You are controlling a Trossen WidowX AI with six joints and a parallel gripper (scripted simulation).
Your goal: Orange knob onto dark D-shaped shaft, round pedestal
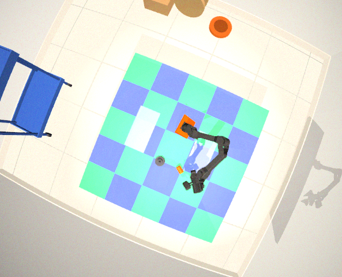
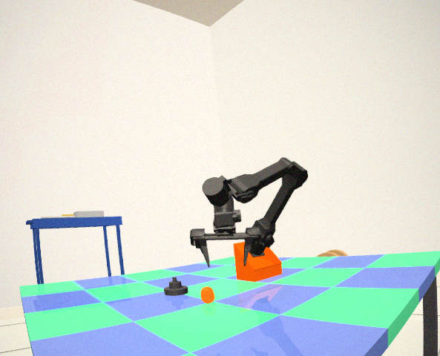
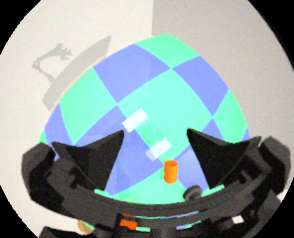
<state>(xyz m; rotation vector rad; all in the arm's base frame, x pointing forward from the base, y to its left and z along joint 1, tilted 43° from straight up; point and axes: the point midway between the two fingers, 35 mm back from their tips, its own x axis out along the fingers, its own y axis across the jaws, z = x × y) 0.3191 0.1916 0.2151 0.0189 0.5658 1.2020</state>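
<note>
My gripper tip is 140 mm to the left of the orange knob, 100 mm above it and 10 mm past it. From my gripper tip the other things lie so: dark round pedestal (320 mm to the right, 90 mm below, 20 mm ahead).
</note>
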